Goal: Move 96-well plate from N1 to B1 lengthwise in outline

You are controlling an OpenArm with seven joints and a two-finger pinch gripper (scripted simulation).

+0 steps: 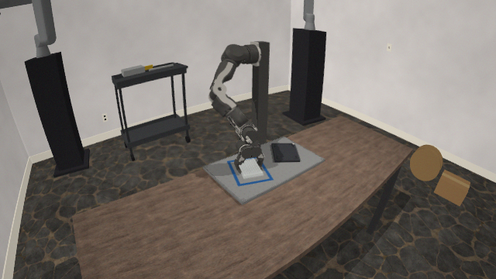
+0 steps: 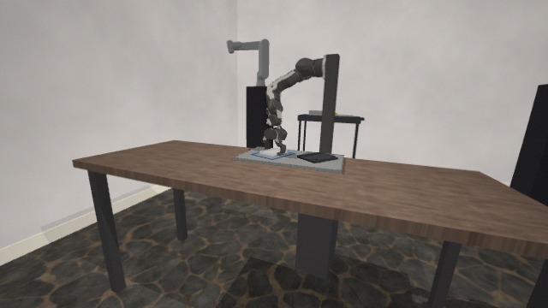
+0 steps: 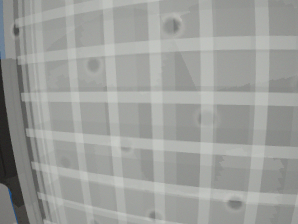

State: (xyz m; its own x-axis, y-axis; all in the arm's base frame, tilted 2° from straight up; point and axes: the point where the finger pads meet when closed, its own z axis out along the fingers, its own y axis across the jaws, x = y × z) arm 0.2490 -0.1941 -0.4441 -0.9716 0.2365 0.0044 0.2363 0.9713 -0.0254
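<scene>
Right now the white 96-well plate is right at my hand. Round my hand: black plate nest (3 cm behind, 22 cm to the left).
</scene>
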